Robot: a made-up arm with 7 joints. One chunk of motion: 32 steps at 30 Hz.
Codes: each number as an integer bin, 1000 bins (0 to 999) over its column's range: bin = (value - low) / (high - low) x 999, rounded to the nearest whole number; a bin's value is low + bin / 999 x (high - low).
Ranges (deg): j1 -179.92..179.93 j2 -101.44..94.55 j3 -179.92..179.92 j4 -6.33..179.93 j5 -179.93..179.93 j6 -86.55..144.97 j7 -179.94..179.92
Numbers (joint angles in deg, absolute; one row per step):
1: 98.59 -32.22 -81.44 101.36 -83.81 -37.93 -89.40
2: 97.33 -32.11 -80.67 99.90 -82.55 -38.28 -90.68
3: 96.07 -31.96 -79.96 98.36 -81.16 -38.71 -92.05
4: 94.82 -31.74 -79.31 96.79 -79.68 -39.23 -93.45
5: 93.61 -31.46 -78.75 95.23 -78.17 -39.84 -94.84
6: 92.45 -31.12 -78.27 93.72 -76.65 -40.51 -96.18
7: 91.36 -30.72 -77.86 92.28 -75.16 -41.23 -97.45
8: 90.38 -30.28 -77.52 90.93 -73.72 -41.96 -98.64
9: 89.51 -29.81 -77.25 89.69 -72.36 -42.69 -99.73
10: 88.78 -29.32 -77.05 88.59 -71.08 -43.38 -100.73
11: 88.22 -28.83 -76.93 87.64 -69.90 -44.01 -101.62
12: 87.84 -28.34 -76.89 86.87 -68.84 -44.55 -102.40
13: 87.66 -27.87 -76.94 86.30 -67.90 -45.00 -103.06
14: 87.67 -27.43 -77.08 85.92 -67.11 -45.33 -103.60
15: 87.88 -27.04 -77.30 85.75 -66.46 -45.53 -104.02
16: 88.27 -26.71 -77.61 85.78 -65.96 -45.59 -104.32
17: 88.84 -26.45 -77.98 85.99 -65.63 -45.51 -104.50
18: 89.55 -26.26 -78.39 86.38 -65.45 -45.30 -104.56
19: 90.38 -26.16 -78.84 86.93 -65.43 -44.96 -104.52
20: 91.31 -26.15 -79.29 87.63 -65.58 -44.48 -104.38
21: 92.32 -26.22 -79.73 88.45 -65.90 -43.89 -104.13
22: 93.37 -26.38 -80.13 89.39 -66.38 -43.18 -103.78
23: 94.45 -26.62 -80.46 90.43 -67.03 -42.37 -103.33
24: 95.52 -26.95 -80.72 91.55 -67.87 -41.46 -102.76
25: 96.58 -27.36 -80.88 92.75 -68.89 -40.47 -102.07
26: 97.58 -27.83 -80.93 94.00 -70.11 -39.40 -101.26
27: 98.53 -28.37 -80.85 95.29 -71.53 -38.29 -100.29
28: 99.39 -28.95 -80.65 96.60 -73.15 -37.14 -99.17
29: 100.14 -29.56 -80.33 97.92 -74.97 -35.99 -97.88
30: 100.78 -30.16 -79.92 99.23 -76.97 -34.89 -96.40
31: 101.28 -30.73 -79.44 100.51 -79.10 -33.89 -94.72
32: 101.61 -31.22 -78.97 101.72 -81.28 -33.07 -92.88
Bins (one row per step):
1: 773 353 273 578 267 210 251
2: 770 353 276 570 270 208 248
3: 766 354 278 562 274 206 244
4: 763 355 279 553 278 204 240
5: 759 357 281 545 282 202 236
6: 756 358 282 537 287 199 233
7: 753 360 283 529 291 196 229
8: 750 363 284 522 295 192 226
9: 748 365 285 515 299 189 223
10: 746 368 286 509 302 186 220
11: 744 370 286 504 305 184 217
12: 743 373 286 500 308 181 215
13: 743 375 286 497 311 179 213
14: 743 377 286 495 313 178 212
15: 743 379 285 494 315 177 211
16: 745 381 284 494 316 177 210
17: 746 382 283 495 317 177 209
18: 748 383 282 497 318 178 209
19: 750 384 281 500 318 179 209
20: 753 384 279 504 317 182 210
21: 756 383 278 508 317 184 210
22: 759 383 277 513 315 187 211
23: 762 381 276 519 313 191 213
24: 765 380 275 525 311 195 214
25: 768 378 275 531 308 199 216
26: 770 375 275 538 305 203 218
27: 773 372 275 545 301 208 221
28: 775 369 276 552 296 213 224
29: 777 366 276 559 291 218 228
30: 779 363 278 566 286 223 232
31: 781 360 279 573 280 227 237
32: 782 358 280 580 274 231 242

